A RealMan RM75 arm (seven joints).
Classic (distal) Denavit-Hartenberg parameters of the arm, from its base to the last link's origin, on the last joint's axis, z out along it. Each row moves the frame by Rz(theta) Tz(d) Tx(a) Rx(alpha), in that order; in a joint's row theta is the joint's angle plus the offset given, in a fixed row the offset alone. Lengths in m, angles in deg.
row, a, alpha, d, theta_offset
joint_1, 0, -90, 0.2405, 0
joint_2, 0, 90, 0, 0
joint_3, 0, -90, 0.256, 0
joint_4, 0, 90, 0, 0
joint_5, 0, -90, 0.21, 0
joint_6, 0, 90, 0, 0
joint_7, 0, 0, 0.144, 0
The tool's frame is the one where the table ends.
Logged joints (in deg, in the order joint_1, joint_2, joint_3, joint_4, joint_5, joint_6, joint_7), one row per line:
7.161, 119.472, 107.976, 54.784, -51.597, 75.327, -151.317
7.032, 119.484, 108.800, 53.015, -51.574, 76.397, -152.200
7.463, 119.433, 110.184, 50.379, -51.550, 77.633, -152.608
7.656, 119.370, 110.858, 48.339, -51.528, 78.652, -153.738
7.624, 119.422, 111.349, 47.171, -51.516, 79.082, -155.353
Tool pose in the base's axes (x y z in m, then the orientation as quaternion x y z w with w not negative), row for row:
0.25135, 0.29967, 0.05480, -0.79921, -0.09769, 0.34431, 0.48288
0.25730, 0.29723, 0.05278, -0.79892, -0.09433, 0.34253, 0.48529
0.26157, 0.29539, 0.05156, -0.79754, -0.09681, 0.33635, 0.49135
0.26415, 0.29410, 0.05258, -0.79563, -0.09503, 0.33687, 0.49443
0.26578, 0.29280, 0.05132, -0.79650, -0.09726, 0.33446, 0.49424
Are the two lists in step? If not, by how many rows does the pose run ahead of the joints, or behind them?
The pose runs 2 rows ahead of the joints: the pose in row i belongs to the joints in row i + 2.
